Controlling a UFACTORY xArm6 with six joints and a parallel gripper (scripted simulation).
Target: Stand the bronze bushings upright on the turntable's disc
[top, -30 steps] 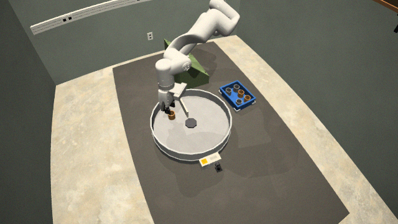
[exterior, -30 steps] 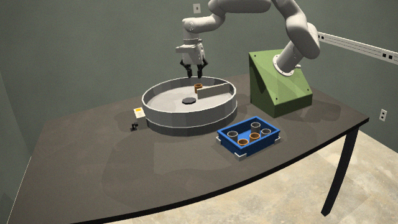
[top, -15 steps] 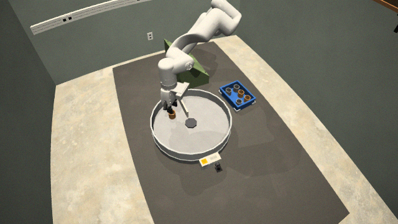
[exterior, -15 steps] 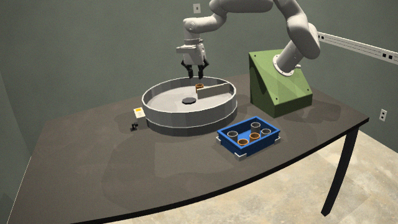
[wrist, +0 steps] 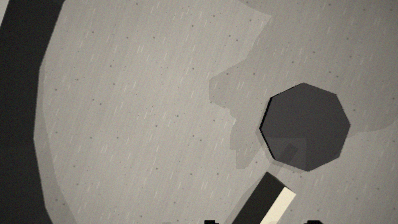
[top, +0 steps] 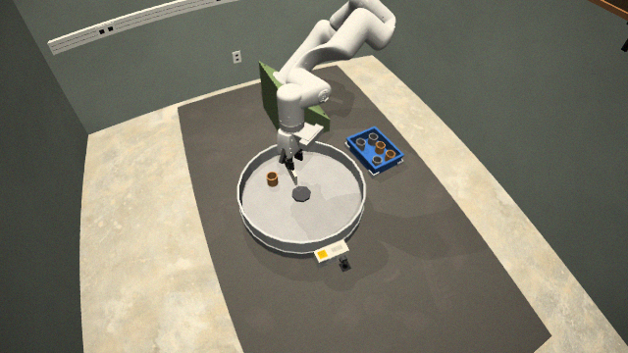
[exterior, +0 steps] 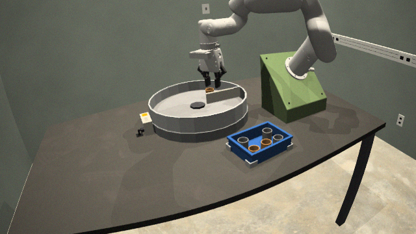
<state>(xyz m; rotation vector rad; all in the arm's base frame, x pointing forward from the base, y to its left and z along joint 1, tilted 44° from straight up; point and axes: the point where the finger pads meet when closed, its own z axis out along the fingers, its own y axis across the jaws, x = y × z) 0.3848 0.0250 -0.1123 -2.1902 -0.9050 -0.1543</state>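
My gripper is now 70 mm past the blue crate, 340 mm to the right of it and 120 mm above it. Also, from my hand: grey turntable disc 70 mm ahead, 100 mm below.
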